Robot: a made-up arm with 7 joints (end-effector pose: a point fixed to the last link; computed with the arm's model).
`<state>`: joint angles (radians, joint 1 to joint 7).
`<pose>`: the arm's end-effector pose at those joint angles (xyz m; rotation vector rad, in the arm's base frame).
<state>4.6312 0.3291 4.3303 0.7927 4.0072 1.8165 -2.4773</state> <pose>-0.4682 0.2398 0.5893 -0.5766 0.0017 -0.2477</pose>
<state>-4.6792 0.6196 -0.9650 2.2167 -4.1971 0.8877 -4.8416</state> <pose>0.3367 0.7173 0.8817 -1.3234 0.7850 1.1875</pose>
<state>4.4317 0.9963 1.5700 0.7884 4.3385 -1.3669 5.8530</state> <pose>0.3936 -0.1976 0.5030 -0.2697 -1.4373 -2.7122</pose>
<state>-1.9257 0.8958 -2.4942 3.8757 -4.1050 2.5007 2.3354</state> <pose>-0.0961 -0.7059 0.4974 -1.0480 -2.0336 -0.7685</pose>
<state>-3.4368 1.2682 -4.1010 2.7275 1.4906 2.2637 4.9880</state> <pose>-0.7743 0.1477 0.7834 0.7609 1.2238 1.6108</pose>
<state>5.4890 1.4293 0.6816 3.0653 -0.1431 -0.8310 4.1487</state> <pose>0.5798 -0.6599 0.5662 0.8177 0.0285 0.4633</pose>
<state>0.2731 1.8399 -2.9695 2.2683 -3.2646 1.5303 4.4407</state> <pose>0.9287 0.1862 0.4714 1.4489 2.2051 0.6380</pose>
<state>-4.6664 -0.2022 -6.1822 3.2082 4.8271 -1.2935 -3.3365</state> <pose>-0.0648 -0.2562 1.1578 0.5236 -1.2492 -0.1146</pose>
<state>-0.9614 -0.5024 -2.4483 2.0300 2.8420 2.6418 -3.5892</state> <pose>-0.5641 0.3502 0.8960 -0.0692 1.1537 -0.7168</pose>
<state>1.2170 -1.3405 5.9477 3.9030 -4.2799 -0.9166 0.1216</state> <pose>-0.2822 -0.6966 0.2050 1.8515 -0.1960 0.6281</pose>
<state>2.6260 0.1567 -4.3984 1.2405 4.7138 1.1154 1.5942</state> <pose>-0.2113 -0.5876 0.6989 0.3802 -1.7895 0.0627</pose>
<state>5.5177 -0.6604 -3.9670 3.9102 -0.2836 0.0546 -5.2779</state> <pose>-0.3697 -0.0982 1.0740 0.4149 -0.3035 -0.6792</pose>
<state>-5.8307 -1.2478 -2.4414 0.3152 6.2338 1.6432 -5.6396</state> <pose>0.0958 -0.1382 0.1366 -0.7376 0.6465 1.0573</pose>
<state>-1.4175 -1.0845 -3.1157 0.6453 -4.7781 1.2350 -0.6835</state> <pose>-0.0986 0.2298 -0.0609 2.3110 0.7165 -1.8692</pose>
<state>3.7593 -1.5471 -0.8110 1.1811 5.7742 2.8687 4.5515</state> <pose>0.0061 0.4584 0.6674 2.3777 -1.6640 1.0514</pose>
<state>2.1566 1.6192 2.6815 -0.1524 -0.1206 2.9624 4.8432</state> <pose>-0.0128 -0.0295 0.3959 -1.5276 -0.6490 0.2920</pose>
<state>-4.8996 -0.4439 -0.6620 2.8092 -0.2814 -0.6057 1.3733</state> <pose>-0.0544 -0.3499 1.2313 0.6572 -0.0076 -1.3200</pose>
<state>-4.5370 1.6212 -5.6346 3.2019 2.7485 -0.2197 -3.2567</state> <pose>-0.1370 0.9203 0.3010 -1.2915 -1.3572 -0.8706</pose>
